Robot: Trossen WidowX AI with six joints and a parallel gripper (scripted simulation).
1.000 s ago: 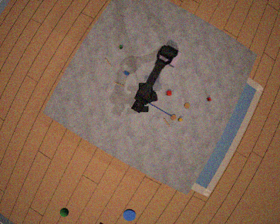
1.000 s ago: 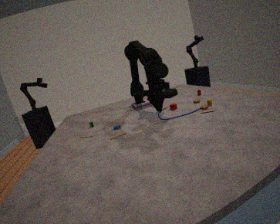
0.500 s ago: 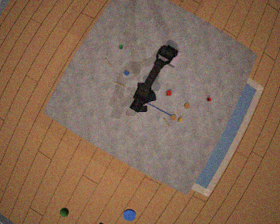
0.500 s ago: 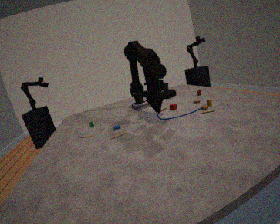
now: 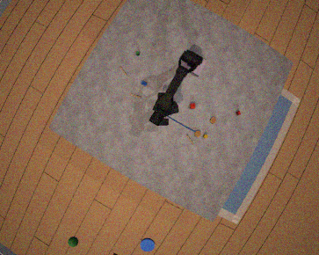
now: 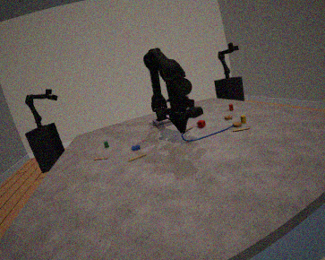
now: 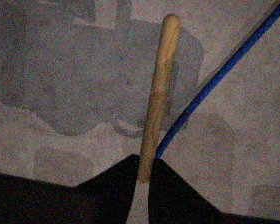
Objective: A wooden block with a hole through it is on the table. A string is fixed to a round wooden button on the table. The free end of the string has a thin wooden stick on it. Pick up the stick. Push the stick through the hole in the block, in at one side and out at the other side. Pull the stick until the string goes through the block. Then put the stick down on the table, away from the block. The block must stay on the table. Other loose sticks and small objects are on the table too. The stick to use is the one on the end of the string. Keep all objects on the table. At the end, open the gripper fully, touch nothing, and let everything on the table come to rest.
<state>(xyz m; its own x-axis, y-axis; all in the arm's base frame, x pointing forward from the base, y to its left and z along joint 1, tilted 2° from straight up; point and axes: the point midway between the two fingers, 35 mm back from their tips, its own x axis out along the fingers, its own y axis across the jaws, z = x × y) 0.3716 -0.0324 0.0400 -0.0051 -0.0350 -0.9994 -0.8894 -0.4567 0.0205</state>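
My gripper tip is now 12 cm past the red wooden block, 15 cm to the right of it and 3 cm above it. The rest, counted from my gripper tip: round button 2 cm ahead, 26 cm to the left, 4 cm below; then thin stick 1 cm behind, 1 cm to the left; then blue piece 11 cm behind, 19 cm to the right, 4 cm below.
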